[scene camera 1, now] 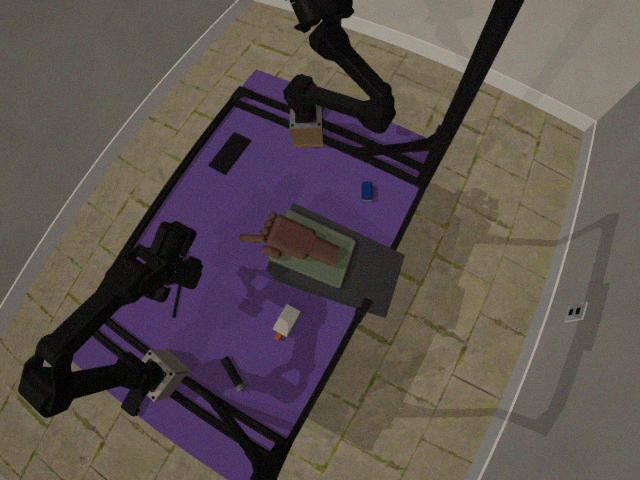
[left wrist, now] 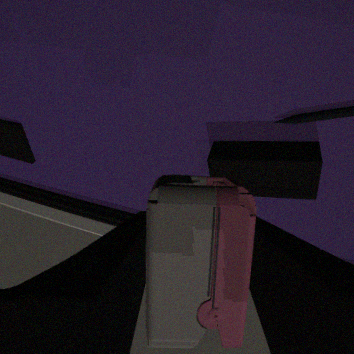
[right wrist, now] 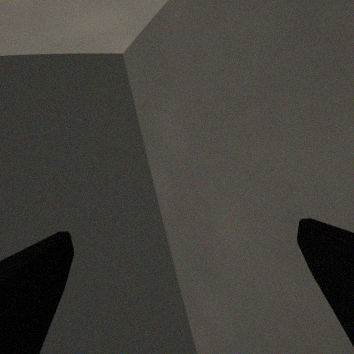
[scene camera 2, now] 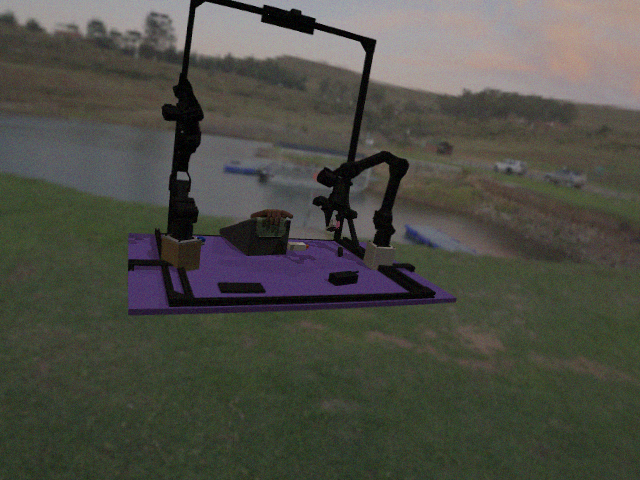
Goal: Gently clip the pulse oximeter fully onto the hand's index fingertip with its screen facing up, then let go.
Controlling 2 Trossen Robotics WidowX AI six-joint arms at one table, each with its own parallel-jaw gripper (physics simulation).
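Frame: origin at the left arm's base, x back, y right, z up, level; centimetres.
Where they show: left gripper, fingertip midpoint: (left wrist: 194, 223) (scene camera 2: 330, 228); right gripper, fingertip midpoint: (right wrist: 186, 236) (scene camera 2: 185, 80); left arm's base, origin of the base link: (scene camera 1: 151, 375) (scene camera 2: 381, 244); right arm's base, origin of the base link: (scene camera 1: 305, 114) (scene camera 2: 182, 237).
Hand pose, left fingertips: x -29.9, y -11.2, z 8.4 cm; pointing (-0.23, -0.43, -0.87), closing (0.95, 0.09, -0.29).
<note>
Each offset is from my left fingertips to the top centre of the thing. "pt": to the spot under its first point.
The pulse oximeter {dy -0.5, dx +0.4, dz +4.3 cm} (left wrist: 200, 260) (scene camera 2: 337, 224), a grey-white clip with a pink side, sits between the dark fingers of my left gripper (left wrist: 194, 223) (scene camera 1: 175, 286) (scene camera 2: 337, 220), which is shut on it and holds it above the purple mat, left of the hand. In scene camera 1 the arm hides the oximeter. The brown hand (scene camera 1: 294, 238) (scene camera 2: 271, 216) lies on a green pad {pt dy +30.1, dx -19.2, dz -6.5 cm} (scene camera 1: 318, 269) on a dark grey block, its index finger (scene camera 1: 251, 238) pointing left toward my left gripper. My right gripper (right wrist: 186, 236) is open and empty, raised high and facing a plain grey surface.
A white device with an orange tip {dy +30.0, dx -3.0, dz -16.1 cm} (scene camera 1: 286, 321), a blue item {dy +26.0, dx -49.2, dz -15.6 cm} (scene camera 1: 367, 190), a short black cylinder {dy +26.7, dx +17.2, dz -16.2 cm} (scene camera 1: 232, 373) and a flat black rectangle {pt dy -19.6, dx -35.8, dz -18.0 cm} (scene camera 1: 230, 152) (scene camera 2: 241, 287) lie on the mat. A black block {dy -9.9, dx +5.0, dz -15.4 cm} (left wrist: 265, 168) (scene camera 2: 343, 277) sits below the left gripper. A black frame (scene camera 1: 461, 95) borders the mat.
</note>
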